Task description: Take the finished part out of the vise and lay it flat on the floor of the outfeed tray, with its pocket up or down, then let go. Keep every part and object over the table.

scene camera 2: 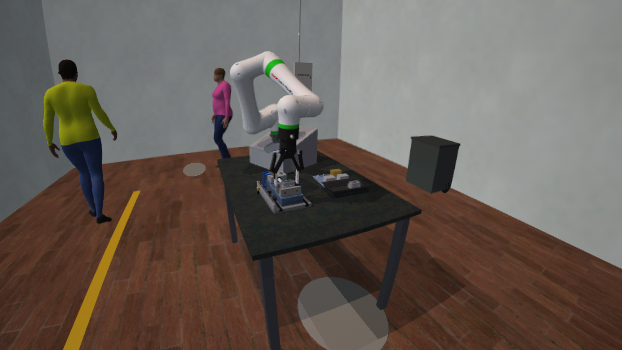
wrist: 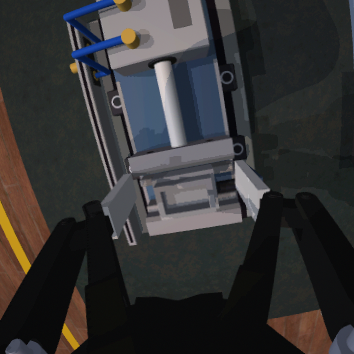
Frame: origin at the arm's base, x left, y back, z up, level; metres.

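Seen in the pictures: gripper, between the fingertips: (scene camera 2: 286,183) (wrist: 183,179).
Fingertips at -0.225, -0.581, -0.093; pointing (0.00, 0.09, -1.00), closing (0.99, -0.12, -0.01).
Note:
Pixels of each thing's top centre, then the offset from my fingertips to it, as dx, dy, dz. "*": a spot on its surface instead. Level surfaces: height alone.
- finished part, centre of its top: (wrist: 184,199) (scene camera 2: 287,181) -0.001, -0.013, +0.018
- vise, centre of its top: (wrist: 167,124) (scene camera 2: 281,179) -0.001, +0.054, +0.002
- grey part, centre of its top: (scene camera 2: 354,181) +0.399, -0.030, -0.050
- light blue tray, a spot on its surface: (scene camera 2: 318,178) * +0.294, +0.188, -0.089
- orange block, centre of its top: (scene camera 2: 336,170) +0.418, +0.184, -0.053
- table, height of its surface: dz -0.097
The finished part (wrist: 186,196) is a grey block with its rectangular pocket facing up. It sits between the jaws of the vise (wrist: 182,156) (scene camera 2: 291,199), which has a blue body and grey jaws. My gripper (wrist: 183,179) (scene camera 2: 286,176) is open, pointing down over the vise. Its pale finger pads stand one on each side of the part, apart from it, with gaps showing on both sides. In the scene view the part is hard to make out among the jaws and fingers. The dark outfeed tray (scene camera 2: 336,187) lies right of the vise, with a grey part (scene camera 2: 354,184) in it.
A light blue tray (scene camera 2: 318,178) with whitish blocks (scene camera 2: 342,176) and an orange block (scene camera 2: 335,172) lies behind the dark tray. Blue handles with yellow knobs (wrist: 130,38) stand at the vise's far left. Two people (scene camera 2: 80,115) (scene camera 2: 221,107) stand on the floor left of the table (scene camera 2: 330,220).

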